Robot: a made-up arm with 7 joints.
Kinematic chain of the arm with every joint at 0, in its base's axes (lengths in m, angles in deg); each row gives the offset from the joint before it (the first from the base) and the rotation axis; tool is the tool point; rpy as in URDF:
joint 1: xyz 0 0 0.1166 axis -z
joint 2: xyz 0 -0.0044 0.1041 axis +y
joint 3: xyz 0 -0.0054 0.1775 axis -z
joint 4: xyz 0 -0.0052 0.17 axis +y
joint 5: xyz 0 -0.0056 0.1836 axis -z
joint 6: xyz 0 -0.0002 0.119 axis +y
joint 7: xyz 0 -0.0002 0.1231 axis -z
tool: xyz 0 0 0 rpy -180 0 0
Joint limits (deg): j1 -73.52..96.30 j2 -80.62..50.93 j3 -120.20..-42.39 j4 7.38..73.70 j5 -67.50..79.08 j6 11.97..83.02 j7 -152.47..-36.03
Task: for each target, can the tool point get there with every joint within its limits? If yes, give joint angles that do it. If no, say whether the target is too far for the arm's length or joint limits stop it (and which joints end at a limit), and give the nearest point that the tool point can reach.
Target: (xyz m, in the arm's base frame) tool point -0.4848 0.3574 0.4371
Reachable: yes | joints 6.93 -59.85 -113.37 40.39 22.32 59.46 -70.30
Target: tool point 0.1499 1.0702 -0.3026
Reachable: no: too far | nearest point 0.0936 0.6681 0.1212 | short by 0.587 m
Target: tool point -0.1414 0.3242 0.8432
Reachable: yes | joints 30.38 -28.28 -77.73 21.99 -10.88 41.46 -46.47
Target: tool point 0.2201 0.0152 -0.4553
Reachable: no: joint limits stop it (at a limit: joint 1, joint 2, joint 3, joint 4) | nearest point 0.2820 0.3517 0.0541 | short by 0.614 m
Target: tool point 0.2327 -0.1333 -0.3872
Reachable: no: joint limits stop it (at a limit: joint 2, joint 3, joint 4, joint 6) | nearest point 0.4101 -0.2349 0.2031 | short by 0.625 m
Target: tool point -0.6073 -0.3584 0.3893
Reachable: yes | joints -48.68 -68.12 -113.61 29.53 -5.66 23.59 -73.29
